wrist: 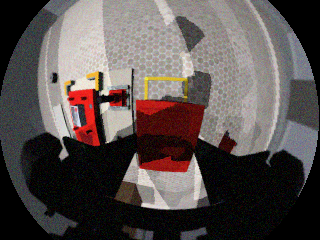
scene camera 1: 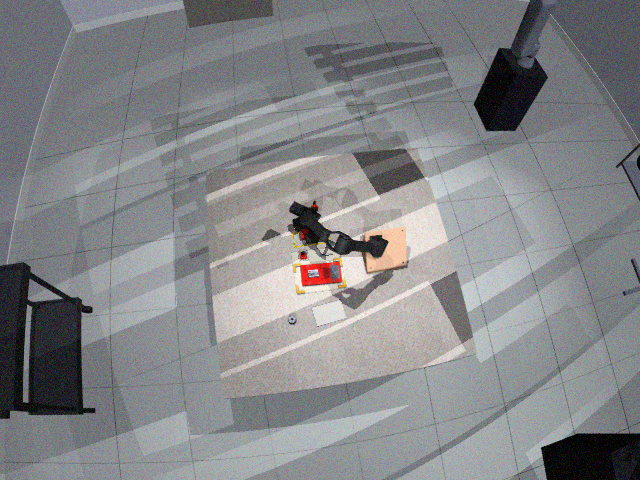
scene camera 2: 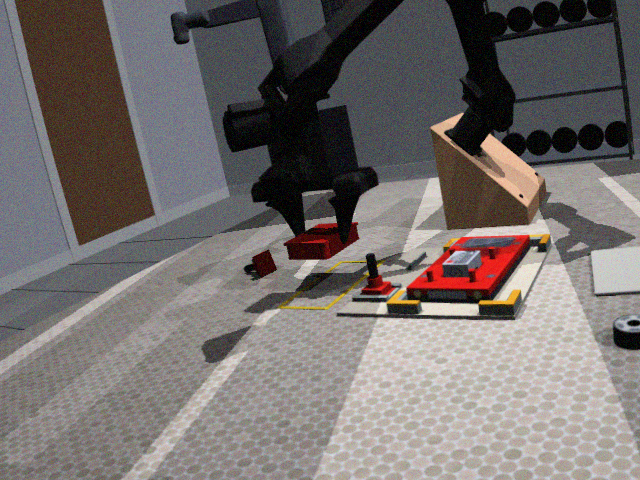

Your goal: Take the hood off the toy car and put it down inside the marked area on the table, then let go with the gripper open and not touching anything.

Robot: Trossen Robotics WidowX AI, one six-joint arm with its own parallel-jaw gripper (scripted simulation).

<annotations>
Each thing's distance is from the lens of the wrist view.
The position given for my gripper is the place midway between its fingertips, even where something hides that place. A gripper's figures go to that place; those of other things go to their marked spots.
my gripper (wrist: pixel 166 138): 10 cm
red hood (wrist: pixel 166 131): 8 cm
</annotations>
